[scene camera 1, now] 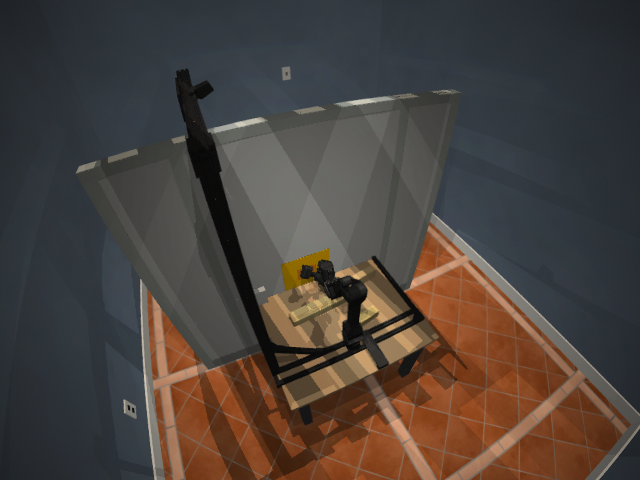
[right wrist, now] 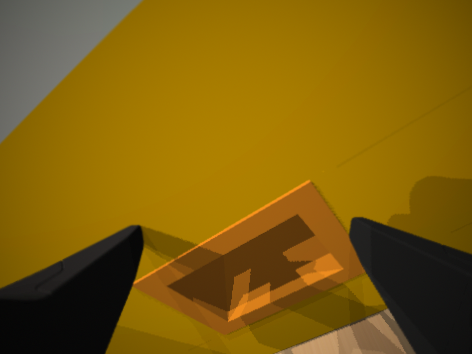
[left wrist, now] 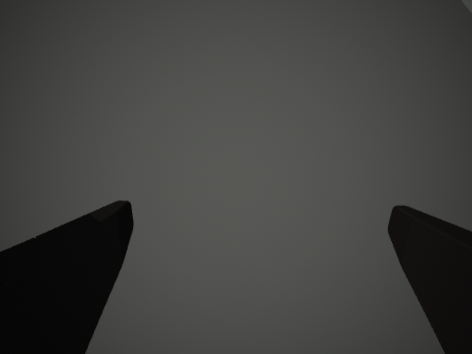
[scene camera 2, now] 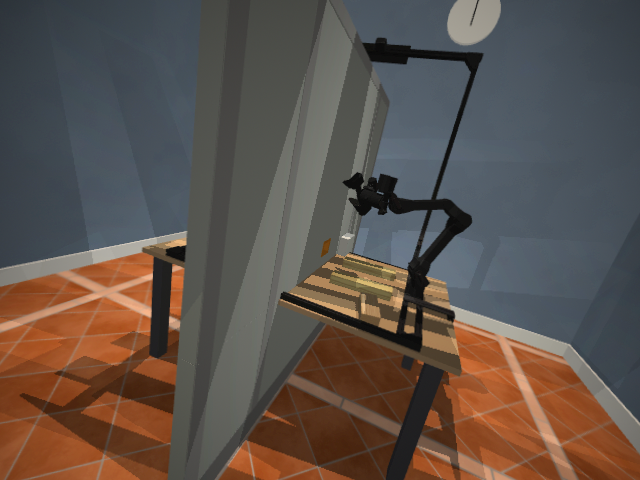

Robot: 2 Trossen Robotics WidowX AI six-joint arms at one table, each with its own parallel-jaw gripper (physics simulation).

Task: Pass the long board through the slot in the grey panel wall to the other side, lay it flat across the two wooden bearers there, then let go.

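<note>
My left gripper is open and empty, raised above the table beside the grey panel wall. Two pale wooden bearers lie roughly parallel on that table. The orange-framed slot is low in the wall. My right gripper is open and empty, facing the slot. In scene camera 1 a long pale bar lies on the other table under the right arm; a second pale piece is partly hidden. I cannot make out which piece is the long board.
A yellow panel surrounds the slot on the right arm's side. Black frame rails edge both tables. A tall black post rises beside the right arm, and another post stands behind the left arm.
</note>
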